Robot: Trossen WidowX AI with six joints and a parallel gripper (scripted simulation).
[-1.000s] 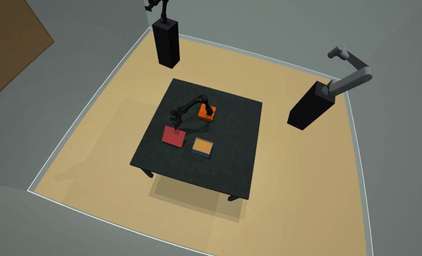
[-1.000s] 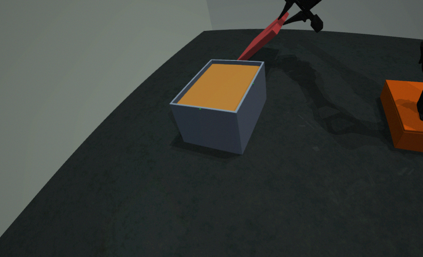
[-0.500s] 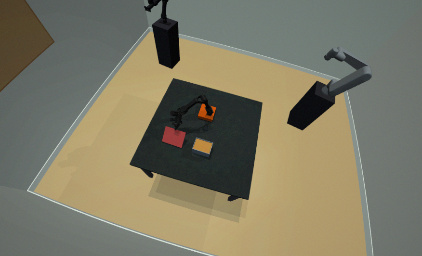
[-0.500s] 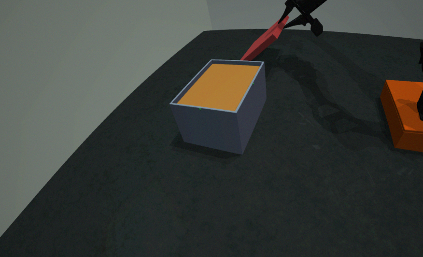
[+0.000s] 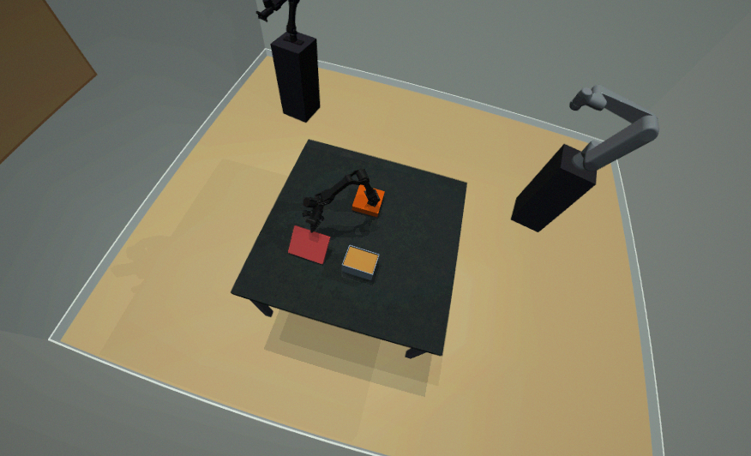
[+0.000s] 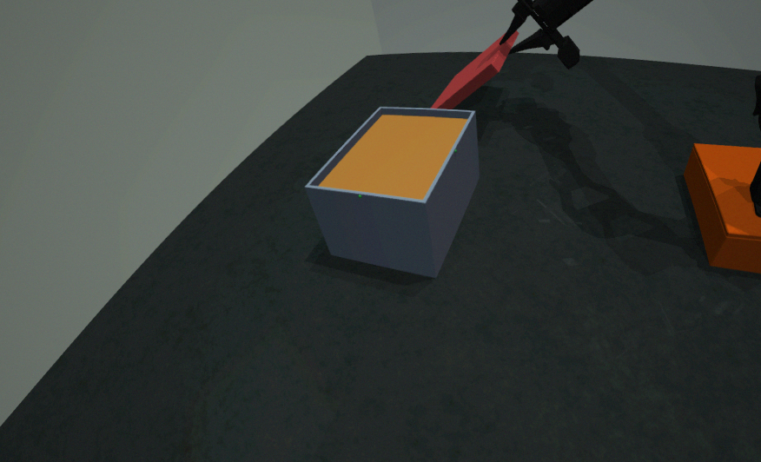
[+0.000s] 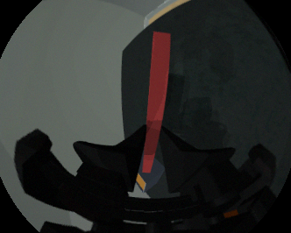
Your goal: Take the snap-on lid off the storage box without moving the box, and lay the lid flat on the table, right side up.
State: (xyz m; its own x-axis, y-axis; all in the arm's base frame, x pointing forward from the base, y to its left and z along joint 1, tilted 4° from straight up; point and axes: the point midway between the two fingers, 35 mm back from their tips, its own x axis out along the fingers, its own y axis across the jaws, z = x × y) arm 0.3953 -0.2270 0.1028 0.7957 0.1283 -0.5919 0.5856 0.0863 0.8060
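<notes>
Now: the lid 6 cm ahead of my gripper tip, 1 cm to the left of it and 5 cm below it. Also, from my gripper tip: storage box 1 cm ahead, 35 cm to the left, 6 cm below.
</notes>
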